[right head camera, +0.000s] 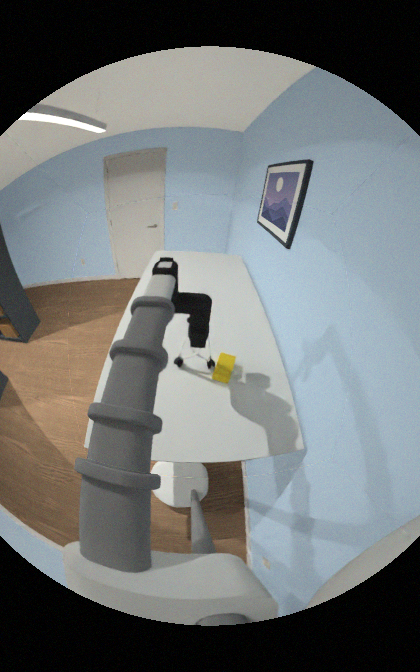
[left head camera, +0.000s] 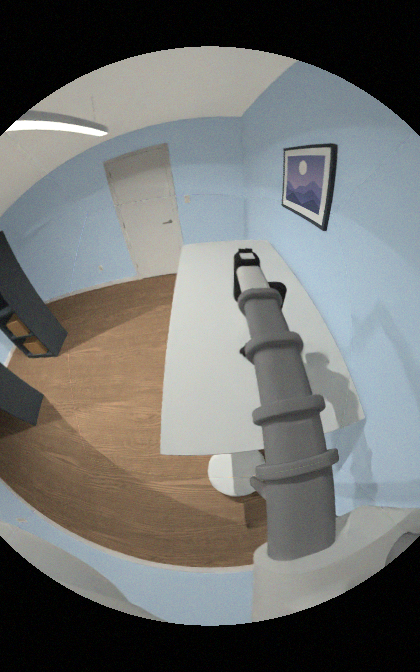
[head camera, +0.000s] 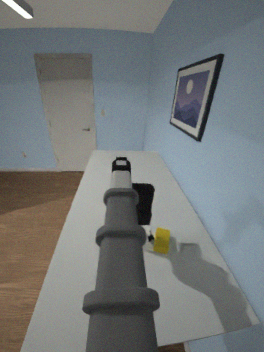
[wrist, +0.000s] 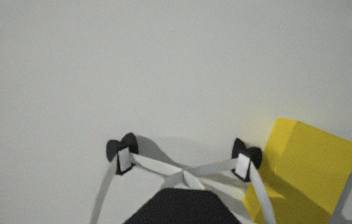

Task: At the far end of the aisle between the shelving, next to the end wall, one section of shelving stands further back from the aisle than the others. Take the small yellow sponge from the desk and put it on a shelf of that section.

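Places are measured from the robot's base along level axes (x down, y ahead, z right), in millimetres.
Where they show: gripper, fingertip midpoint: (wrist: 181, 148).
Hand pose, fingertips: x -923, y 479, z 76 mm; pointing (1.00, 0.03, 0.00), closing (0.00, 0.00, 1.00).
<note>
After its pixels a point has its place.
The yellow sponge (head camera: 162, 240) @(x -968, y 447, z 187 mm) (right head camera: 224, 368) (wrist: 309, 170) @(x -967, y 476, z 192 mm) lies on the white desk (head camera: 85, 260) @(x -922, y 387, z -150 mm) (left head camera: 200, 390) (right head camera: 200, 430). In the wrist view it is at the lower right, turned at an angle. My gripper (right head camera: 195, 362) (wrist: 181, 148) @(x -923, y 479, z 76 mm) is open, with bare desk top between its fingertips. The sponge is outside the fingers, close beside the right fingertip in the wrist view; whether they touch I cannot tell. Dark shelving (left head camera: 35, 305) (right head camera: 17, 300) shows in part at the left edge of both side head views. The set-back section cannot be made out.
The wall with a framed picture (head camera: 196, 97) @(x -1539, y 1014, z 456 mm) (left head camera: 309, 185) (right head camera: 284, 202) runs along the desk's right side. A closed door (head camera: 67, 110) @(x -1232, y 2750, z -974 mm) (left head camera: 145, 215) (right head camera: 135, 215) is beyond the desk. A white round object (left head camera: 227, 474) (right head camera: 172, 482) is below the desk's near edge. Wooden floor lies left of the desk.
</note>
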